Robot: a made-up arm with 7 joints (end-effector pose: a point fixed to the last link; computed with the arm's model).
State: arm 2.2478 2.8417 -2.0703 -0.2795 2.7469 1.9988 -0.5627
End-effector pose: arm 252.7 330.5 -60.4 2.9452 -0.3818 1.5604
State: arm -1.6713 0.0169 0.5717 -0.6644 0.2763 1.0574 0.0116
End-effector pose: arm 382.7 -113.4 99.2 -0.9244 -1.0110 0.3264
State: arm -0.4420 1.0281 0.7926 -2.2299 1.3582 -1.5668 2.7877
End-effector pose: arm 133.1 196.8 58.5 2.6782 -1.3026 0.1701
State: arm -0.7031 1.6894 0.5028 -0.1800 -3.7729 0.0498 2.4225
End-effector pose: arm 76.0 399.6 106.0 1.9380 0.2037 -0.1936
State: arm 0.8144 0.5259 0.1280 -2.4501 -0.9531 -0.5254 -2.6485
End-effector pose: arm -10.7 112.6 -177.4 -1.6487 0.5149 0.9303
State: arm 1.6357 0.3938 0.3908 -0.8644 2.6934 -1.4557 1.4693
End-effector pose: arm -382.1 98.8 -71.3 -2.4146 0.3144 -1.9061
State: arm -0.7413 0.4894 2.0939 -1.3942 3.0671 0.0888 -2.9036
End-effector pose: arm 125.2 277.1 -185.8 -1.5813 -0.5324 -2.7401
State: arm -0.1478 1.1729 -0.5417 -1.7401 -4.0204 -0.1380 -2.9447
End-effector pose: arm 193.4 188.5 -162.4 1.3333 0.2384 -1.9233
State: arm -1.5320 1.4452 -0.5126 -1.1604 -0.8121 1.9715 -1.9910
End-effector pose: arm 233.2 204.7 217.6 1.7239 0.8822 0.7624
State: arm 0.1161 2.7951 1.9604 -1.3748 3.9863 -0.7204 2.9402
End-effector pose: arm -27.4 -51.5 353.6 2.4976 0.2143 -2.3323
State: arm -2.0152 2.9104 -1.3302 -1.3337 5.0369 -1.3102 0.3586
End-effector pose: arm -172.6 310.0 74.8 1.0997 0.5642 -1.2985
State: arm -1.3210 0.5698 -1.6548 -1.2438 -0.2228 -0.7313 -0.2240
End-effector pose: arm 344.4 -53.0 -128.5 1.0564 0.0173 2.8742
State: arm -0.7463 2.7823 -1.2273 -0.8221 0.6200 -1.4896 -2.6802
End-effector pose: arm -110.2 258.2 289.8 -1.5757 -0.1048 1.5040
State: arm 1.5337 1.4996 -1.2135 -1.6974 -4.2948 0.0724 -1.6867
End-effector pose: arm -263.1 182.8 -13.2 -1.0067 0.4811 -0.8283
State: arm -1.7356 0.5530 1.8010 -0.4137 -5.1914 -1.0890 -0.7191
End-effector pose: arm 386.4 129.3 97.1 -0.8370 0.1720 2.8479
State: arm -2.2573 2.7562 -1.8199 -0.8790 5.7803 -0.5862 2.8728
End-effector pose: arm -125.4 379.5 -17.7 -1.7530 -0.3998 2.4728
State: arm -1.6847 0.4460 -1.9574 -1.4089 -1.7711 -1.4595 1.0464
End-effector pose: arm 326.1 -117.5 -75.7 -0.7322 0.0600 2.7636
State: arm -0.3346 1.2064 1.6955 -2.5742 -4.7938 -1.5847 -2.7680
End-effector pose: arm -16.6 179.2 64.1 -1.0021 -0.5085 -1.8800
